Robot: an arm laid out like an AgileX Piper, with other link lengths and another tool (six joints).
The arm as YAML. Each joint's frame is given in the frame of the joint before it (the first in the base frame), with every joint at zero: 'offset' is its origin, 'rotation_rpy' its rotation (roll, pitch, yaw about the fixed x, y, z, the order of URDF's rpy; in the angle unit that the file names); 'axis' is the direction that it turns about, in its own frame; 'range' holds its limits. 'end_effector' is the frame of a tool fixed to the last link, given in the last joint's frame.
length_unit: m
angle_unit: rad
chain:
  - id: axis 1
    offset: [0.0, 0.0, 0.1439]
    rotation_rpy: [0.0, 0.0, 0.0]
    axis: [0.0, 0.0, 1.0]
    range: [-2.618, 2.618]
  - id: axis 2
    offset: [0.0, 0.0, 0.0]
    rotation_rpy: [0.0, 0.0, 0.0]
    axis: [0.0, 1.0, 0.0]
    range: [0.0, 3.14]
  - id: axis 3
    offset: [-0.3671, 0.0, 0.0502]
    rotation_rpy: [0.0, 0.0, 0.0]
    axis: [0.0, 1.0, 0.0]
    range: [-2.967, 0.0]
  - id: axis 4
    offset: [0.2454, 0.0, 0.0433]
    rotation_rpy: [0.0, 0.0, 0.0]
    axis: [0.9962, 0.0, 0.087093]
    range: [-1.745, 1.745]
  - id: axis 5
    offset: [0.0, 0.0, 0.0]
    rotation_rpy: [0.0, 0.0, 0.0]
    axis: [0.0, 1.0, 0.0]
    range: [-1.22, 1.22]
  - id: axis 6
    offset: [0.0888, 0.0, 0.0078]
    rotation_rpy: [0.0, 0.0, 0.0]
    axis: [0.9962, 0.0, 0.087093]
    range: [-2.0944, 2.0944]
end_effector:
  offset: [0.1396, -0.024, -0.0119]
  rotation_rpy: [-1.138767, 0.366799, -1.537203]
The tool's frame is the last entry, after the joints.
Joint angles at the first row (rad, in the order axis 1, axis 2, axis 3, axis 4, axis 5, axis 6):
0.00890 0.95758 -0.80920 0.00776 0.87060 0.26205
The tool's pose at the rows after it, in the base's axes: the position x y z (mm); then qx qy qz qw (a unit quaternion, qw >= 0):
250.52 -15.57 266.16 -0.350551 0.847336 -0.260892 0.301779
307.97 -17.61 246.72 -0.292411 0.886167 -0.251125 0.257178
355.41 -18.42 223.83 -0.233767 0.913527 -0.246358 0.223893
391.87 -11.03 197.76 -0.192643 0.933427 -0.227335 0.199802
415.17 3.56 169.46 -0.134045 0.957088 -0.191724 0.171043
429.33 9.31 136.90 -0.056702 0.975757 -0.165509 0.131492
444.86 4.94 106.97 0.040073 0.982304 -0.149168 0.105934
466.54 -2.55 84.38 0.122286 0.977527 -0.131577 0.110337
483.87 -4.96 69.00 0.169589 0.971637 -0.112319 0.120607
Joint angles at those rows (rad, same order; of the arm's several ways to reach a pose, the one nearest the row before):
0.00890 1.19938 -0.91586 -0.02242 0.83962 0.37470
0.00890 1.41722 -1.04101 -0.06573 0.82804 0.54999
0.00891 1.59033 -1.15294 -0.10077 0.82287 0.71046
0.00889 1.73067 -1.24570 -0.07869 0.82209 0.79646
0.00563 1.84378 -1.31108 -0.01189 0.82712 0.88793
-0.01062 1.94266 -1.34389 0.03250 0.81993 1.01520
-0.04124 2.02120 -1.35365 0.05898 0.76915 1.16704
-0.07410 2.07904 -1.35367 0.09948 0.67327 1.26483
-0.09327 2.12085 -1.35366 0.15826 0.59421 1.28972

